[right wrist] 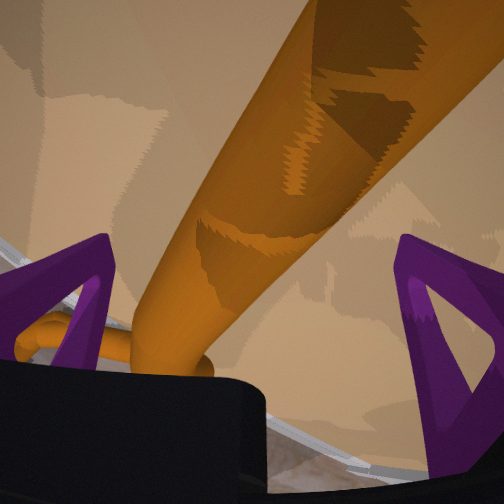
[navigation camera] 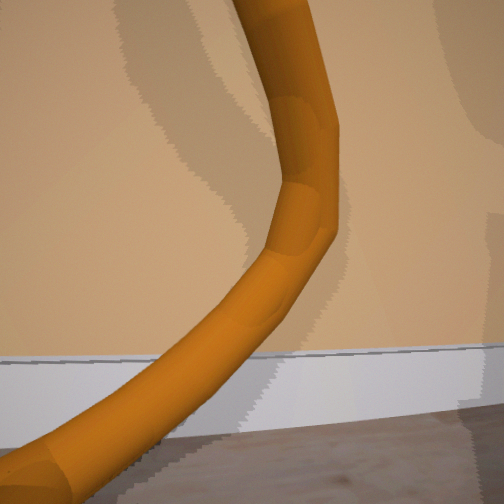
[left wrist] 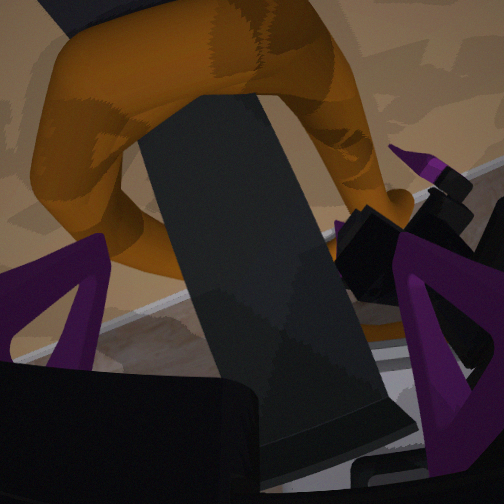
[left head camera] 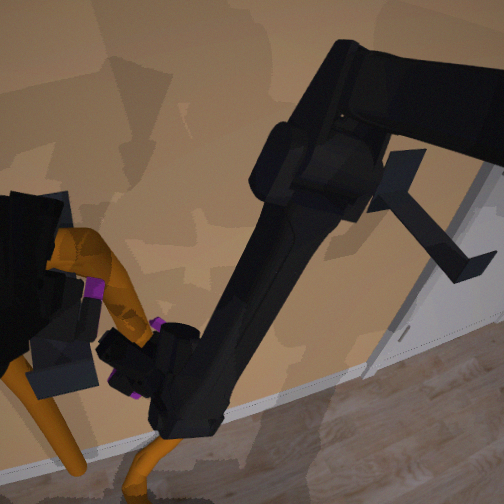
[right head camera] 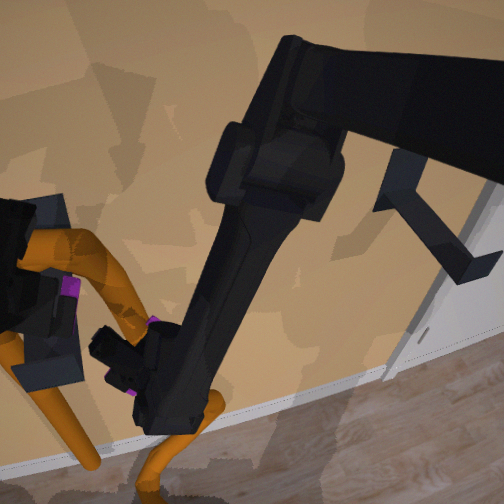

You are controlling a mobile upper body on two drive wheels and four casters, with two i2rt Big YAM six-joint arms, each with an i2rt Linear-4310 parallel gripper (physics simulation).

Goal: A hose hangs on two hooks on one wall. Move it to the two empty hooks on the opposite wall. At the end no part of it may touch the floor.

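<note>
An orange hose (left head camera: pixel 107 270) drapes over the dark left hook (left head camera: pixel 62 367) on the tan wall. One part hangs down at the far left, and the other runs down past my right gripper to floor level at the picture's bottom edge. My left gripper (left head camera: pixel 75 320) is open, and its purple fingers straddle the hook's arm (left wrist: pixel 250 250) below the hose (left wrist: pixel 200 50). My right gripper (left head camera: pixel 137 357) is open, and the hose (right wrist: pixel 300 175) passes between its spread fingers (right wrist: pixel 255 240) without being gripped. The right hook (left head camera: pixel 430 235) is bare. In the navigation view the hose (navigation camera: pixel 300 200) curves down to the lower left.
A white door (left head camera: pixel 465 300) stands at the right beside the bare hook. A white baseboard (left head camera: pixel 300 392) runs along the wall above the wood floor (left head camera: pixel 400 440). My right arm (left head camera: pixel 280 260) crosses the middle of both head views.
</note>
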